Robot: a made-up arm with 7 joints. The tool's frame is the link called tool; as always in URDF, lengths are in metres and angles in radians. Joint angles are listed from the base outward.
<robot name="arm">
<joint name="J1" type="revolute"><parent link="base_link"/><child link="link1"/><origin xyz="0.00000 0.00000 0.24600" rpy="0.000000 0.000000 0.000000"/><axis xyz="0 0 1"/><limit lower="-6.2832" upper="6.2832"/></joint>
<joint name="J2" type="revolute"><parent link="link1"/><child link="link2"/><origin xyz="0.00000 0.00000 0.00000" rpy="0.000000 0.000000 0.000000"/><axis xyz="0 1 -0.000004"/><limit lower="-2.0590" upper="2.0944"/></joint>
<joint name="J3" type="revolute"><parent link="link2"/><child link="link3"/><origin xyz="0.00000 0.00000 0.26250" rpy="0.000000 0.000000 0.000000"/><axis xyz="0 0 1"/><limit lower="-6.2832" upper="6.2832"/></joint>
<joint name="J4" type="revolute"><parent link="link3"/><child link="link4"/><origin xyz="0.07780 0.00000 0.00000" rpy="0.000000 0.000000 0.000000"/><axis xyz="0 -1 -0.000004"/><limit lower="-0.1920" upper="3.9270"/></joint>
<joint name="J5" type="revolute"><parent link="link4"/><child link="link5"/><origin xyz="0.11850 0.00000 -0.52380" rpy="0.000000 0.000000 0.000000"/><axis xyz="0 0.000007 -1"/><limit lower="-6.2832" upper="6.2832"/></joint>
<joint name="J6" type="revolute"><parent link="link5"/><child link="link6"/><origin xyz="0.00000 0.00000 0.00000" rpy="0.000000 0.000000 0.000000"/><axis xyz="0 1 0.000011"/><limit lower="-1.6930" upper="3.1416"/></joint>
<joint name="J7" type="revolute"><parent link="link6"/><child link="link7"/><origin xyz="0.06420 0.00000 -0.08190" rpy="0.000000 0.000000 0.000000"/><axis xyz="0 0.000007 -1"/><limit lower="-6.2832" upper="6.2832"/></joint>
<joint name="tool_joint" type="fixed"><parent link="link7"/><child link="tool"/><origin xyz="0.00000 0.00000 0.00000" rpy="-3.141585 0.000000 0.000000"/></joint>
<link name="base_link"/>
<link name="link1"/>
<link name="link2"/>
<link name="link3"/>
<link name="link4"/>
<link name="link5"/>
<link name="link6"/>
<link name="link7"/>
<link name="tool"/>
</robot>
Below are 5 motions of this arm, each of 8 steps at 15 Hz.
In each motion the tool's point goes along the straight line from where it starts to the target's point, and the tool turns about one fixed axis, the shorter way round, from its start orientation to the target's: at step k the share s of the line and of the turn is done. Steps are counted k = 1, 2, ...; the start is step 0. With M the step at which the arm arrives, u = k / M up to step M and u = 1 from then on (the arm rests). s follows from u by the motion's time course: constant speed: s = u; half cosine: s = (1 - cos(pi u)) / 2; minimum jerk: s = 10 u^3 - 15 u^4 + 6 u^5.
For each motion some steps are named. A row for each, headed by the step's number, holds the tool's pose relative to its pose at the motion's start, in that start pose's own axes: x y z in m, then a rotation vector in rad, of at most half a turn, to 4 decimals.
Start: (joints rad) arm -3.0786 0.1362 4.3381 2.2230 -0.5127 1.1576 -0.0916
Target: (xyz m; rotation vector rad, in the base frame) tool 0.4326 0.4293 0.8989 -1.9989 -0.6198 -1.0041
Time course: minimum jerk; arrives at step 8
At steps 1, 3, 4, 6, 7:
1: -0.0025 0.0035 0.0038 0.0059 -0.0010 0.0156
3: -0.0422 0.0605 0.0646 0.1013 -0.0164 0.2676
4: -0.0767 0.1099 0.1174 0.1841 -0.0299 0.4862
6: -0.1376 0.1971 0.2106 0.3300 -0.0535 0.8718
7: -0.1510 0.2164 0.2311 0.3622 -0.0588 0.9568

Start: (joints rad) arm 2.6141 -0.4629 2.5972 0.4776 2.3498 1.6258 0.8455
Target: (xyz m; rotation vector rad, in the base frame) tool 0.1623 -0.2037 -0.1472 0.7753 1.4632 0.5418
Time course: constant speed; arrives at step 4
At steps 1, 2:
1: 0.0272 0.0228 -0.0133 -0.0173 0.0147 0.0515
2: 0.0545 0.0456 -0.0266 -0.0346 0.0293 0.1030

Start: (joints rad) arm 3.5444 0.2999 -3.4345 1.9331 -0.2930 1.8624 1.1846
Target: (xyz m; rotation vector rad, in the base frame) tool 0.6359 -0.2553 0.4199 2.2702 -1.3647 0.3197
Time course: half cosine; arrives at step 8
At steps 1, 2, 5, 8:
1: 0.0055 0.0012 0.0200 -0.0192 0.0065 -0.0085
2: 0.0211 0.0048 0.0770 -0.0737 0.0250 -0.0328
5: 0.0996 0.0225 0.3633 -0.3481 0.1180 -0.1551
8: 0.1441 0.0325 0.5255 -0.5035 0.1707 -0.2243

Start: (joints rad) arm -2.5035 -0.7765 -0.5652 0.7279 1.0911 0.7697 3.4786
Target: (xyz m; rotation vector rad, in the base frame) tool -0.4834 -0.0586 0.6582 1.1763 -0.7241 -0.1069
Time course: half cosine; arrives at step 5
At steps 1, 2, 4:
1: 0.0112 0.0118 -0.0020 -0.0344 0.0058 0.0111
2: 0.0405 0.0425 -0.0071 -0.1245 0.0211 0.0400
4: 0.1060 0.1113 -0.0186 -0.3261 0.0553 0.1047

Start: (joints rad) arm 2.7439 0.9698 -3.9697 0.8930 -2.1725 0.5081 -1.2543
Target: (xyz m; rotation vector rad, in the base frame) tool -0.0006 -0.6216 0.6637 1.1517 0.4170 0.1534
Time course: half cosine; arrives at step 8
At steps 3, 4, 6, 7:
3: -0.0330 -0.0164 0.0270 -0.1522 0.0286 0.2980
4: -0.0535 -0.0266 0.0437 -0.2466 0.0463 0.4828
6: -0.0913 -0.0454 0.0746 -0.4210 0.0791 0.8241
7: -0.1029 -0.0512 0.0840 -0.4744 0.0892 0.9288

